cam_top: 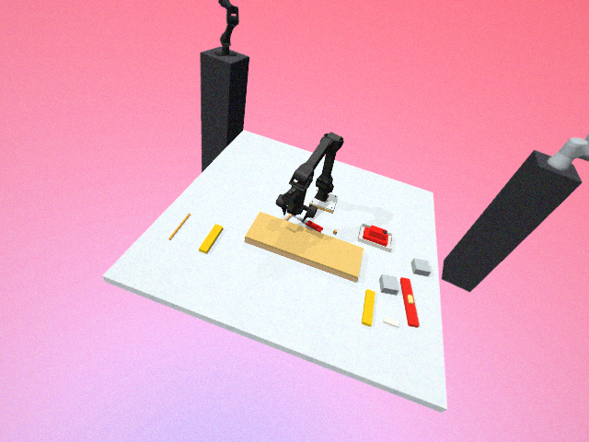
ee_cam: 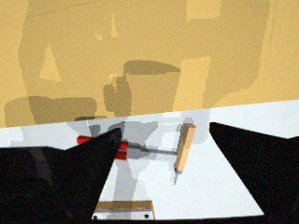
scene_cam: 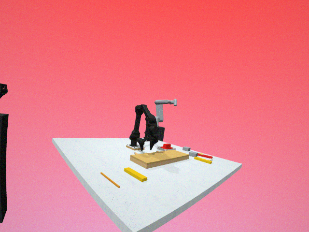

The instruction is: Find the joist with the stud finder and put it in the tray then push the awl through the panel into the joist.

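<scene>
My gripper tip is 90 mm past the awl, 50 mm above it and 40 mm to the left of it. Also, from my gripper tip: white tray (390 mm to the left, 180 mm behind, 40 mm below); then red-handled tool (70 mm behind, 50 mm to the left, 50 mm below); then red stud finder (400 mm to the left, 180 mm behind, 10 mm below).
</scene>
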